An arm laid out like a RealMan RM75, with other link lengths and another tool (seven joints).
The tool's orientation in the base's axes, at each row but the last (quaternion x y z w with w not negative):
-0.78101 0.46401 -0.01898 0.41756
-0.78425 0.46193 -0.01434 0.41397
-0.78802 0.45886 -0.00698 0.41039
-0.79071 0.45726 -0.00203 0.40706
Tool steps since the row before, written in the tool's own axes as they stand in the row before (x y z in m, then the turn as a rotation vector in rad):
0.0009 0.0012 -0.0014 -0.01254 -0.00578 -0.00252
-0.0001 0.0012 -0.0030 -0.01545 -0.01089 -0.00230
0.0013 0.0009 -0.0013 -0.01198 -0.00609 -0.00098
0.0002 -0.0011 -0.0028 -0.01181 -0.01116 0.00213
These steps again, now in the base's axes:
-0.0009 -0.0018 -0.0002 -0.00408 0.00896 0.01000
-0.0021 -0.0021 0.0012 -0.00202 0.01242 0.01429
-0.0004 -0.0020 -0.0002 -0.00294 0.00958 0.00901
-0.0001 -0.0017 0.0025 0.00198 0.01272 0.01014

